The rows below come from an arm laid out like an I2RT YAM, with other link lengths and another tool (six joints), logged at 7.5 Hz.
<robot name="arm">
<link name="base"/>
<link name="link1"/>
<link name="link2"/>
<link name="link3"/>
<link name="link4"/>
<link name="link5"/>
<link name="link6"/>
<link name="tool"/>
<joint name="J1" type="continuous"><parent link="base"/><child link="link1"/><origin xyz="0 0 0.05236" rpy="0 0 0"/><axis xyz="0 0 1"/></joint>
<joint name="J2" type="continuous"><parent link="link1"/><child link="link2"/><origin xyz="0.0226 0.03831 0.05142" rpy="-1.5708 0 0"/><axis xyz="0 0 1"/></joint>
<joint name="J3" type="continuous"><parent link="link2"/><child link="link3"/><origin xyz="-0.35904 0 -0.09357" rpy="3.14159 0 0"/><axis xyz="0 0 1"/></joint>
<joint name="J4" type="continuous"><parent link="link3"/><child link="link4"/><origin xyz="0.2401 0.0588 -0.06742" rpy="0 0 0"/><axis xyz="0 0 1"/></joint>
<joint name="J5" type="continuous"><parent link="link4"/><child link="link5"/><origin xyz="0.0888 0.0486 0.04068" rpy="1.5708 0 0"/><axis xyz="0 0 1"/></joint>
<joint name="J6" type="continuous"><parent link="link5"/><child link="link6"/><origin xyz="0.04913 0 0.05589" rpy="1.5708 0 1.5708"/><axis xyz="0 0 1"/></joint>
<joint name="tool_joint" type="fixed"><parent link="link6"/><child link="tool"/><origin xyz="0.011 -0.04 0.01" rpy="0 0.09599 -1.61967"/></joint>
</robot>
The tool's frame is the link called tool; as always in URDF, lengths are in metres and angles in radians. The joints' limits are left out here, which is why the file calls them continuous.
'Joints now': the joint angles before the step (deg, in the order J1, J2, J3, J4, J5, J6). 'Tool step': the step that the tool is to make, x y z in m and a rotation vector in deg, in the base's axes. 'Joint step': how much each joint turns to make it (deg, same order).
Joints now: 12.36, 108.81, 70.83, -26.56, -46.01, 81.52
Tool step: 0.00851, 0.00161, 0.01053, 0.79, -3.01, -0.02
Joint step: -0.05, -0.36, 1.26, 1.52, -0.13, 0.04
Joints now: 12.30, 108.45, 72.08, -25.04, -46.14, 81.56
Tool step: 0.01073, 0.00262, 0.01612, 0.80, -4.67, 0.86
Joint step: 0.00, -0.54, 1.92, 1.39, -0.25, -1.22
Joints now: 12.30, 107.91, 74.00, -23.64, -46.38, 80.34
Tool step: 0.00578, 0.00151, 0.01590, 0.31, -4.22, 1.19
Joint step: 0.02, -0.88, 1.46, 0.47, -0.16, -1.90
